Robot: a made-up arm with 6 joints. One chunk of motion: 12 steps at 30 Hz.
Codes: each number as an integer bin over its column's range. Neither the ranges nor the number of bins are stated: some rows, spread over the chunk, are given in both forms.
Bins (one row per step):
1: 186 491 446 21 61 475
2: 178 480 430 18 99 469
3: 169 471 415 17 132 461
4: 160 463 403 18 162 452
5: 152 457 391 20 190 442
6: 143 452 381 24 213 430
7: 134 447 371 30 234 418
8: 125 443 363 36 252 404
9: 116 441 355 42 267 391
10: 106 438 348 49 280 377
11: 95 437 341 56 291 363
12: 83 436 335 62 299 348
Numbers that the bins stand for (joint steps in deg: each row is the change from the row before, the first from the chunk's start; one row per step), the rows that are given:
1: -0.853 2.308 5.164 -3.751 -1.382 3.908
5: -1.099 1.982 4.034 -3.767 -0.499 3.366
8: -1.295 1.848 3.459 -3.501 -0.074 2.741
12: -1.599 1.781 2.884 -3.069 0.248 1.821
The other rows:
2: -0.911 2.203 4.836 -3.801 -1.122 3.810
3: -0.976 2.116 4.527 -3.817 -0.896 3.678
4: -1.041 2.040 4.281 -3.801 -0.690 3.530
6: -1.165 1.934 3.829 -3.701 -0.341 3.168
7: -1.230 1.886 3.623 -3.601 -0.197 2.971
9: -1.360 1.829 3.295 -3.401 0.029 2.527
10: -1.432 1.800 3.151 -3.285 0.118 2.297
11: -1.512 1.790 3.007 -3.168 0.193 2.067

